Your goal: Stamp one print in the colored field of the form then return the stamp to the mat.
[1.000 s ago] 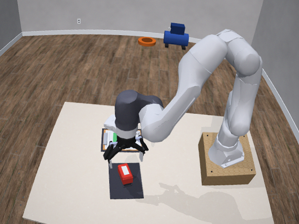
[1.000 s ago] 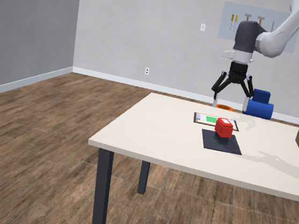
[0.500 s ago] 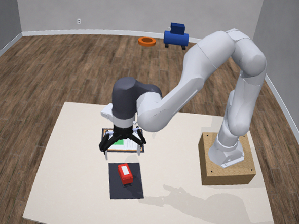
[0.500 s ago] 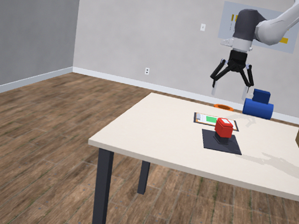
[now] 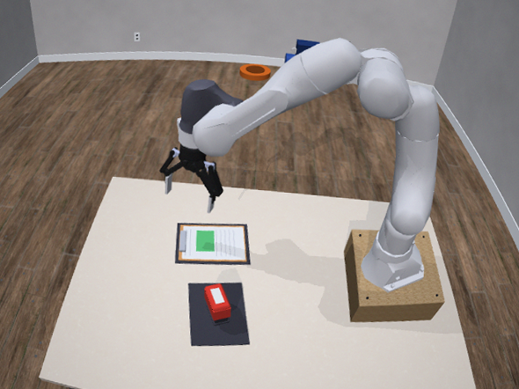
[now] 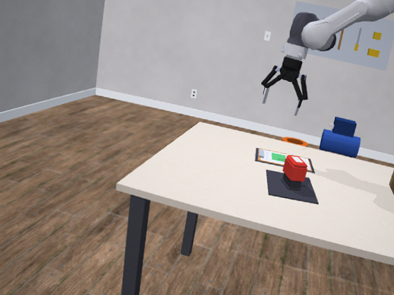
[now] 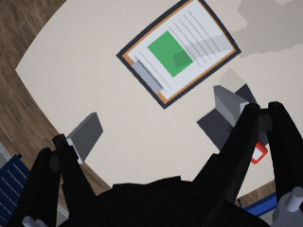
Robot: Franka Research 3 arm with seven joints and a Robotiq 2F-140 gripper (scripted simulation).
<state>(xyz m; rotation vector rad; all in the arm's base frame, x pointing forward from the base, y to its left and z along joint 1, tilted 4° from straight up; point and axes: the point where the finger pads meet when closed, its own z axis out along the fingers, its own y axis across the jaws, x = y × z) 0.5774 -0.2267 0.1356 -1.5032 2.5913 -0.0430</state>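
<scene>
Now: hand 270 mm to the right of the stamp, 170 mm above it and 70 mm past it. From my hand the other things lie so: form: 220 mm below, 60 mm behind, 20 mm to the right; mat: 270 mm to the left, 220 mm below, 70 mm behind.
</scene>
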